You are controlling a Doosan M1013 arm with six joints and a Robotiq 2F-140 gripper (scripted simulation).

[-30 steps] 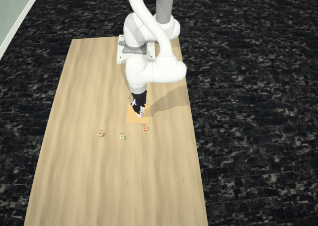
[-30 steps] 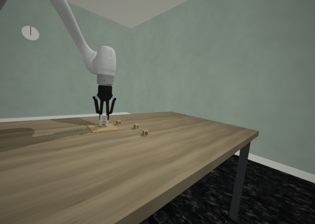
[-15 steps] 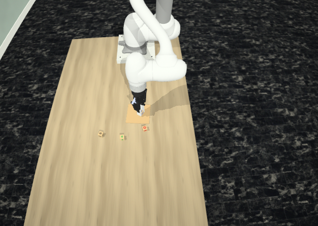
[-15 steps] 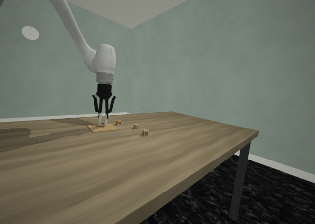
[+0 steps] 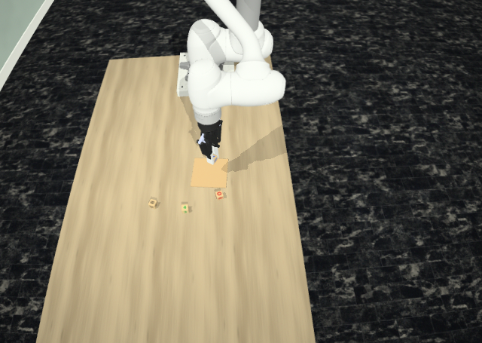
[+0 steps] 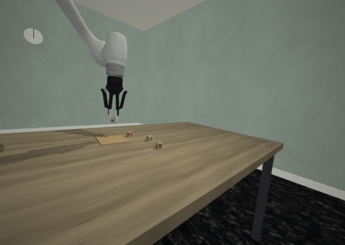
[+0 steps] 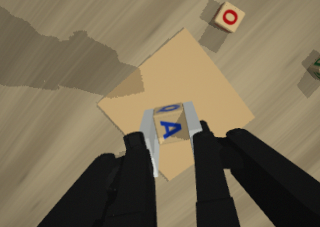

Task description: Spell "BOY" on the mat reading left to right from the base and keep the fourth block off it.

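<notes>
Now: the tan square mat 13 cm below my hand and 2 cm to the right of it.
</notes>
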